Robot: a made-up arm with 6 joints.
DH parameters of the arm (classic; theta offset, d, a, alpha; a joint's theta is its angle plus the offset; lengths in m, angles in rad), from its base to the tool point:
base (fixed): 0.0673 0 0.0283 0
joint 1: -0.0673 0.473 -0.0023 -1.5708
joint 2: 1.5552 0 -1.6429 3.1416
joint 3: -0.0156 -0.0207 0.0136 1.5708
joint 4: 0 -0.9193 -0.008 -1.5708
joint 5: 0 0.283 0.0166 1.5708
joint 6: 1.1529 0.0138 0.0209 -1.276
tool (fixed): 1.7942 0.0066 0 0
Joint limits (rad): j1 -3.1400..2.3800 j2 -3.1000..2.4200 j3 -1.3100..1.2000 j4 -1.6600..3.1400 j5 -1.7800..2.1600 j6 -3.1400..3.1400
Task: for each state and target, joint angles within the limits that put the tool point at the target. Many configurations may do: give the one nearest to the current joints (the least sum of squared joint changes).
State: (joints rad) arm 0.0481 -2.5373 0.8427 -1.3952 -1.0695 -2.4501
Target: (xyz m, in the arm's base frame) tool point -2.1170 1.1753 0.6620
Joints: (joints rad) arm -0.5562 -1.7021 1.2000 -0.9858 -1.1976 -2.7388
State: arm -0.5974 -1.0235 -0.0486 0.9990 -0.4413 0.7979
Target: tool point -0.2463 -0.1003 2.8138
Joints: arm -0.2557 -0.3923 0.4779 0.8517 -0.4391 0.7796
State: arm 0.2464 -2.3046 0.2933 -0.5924 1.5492 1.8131
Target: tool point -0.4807 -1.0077 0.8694
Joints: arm 0.9388 -1.8066 -0.5521 -0.7179 1.5579 1.7923
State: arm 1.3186 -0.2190 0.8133 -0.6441 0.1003 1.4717
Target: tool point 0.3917 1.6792 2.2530
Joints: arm 1.4864 0.5739 1.1947 -0.6159 0.0923 1.4700
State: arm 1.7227 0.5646 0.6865 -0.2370 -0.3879 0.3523
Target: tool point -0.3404 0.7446 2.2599
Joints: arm 2.3420 -0.0503 0.2731 -0.4591 -0.3778 0.3352
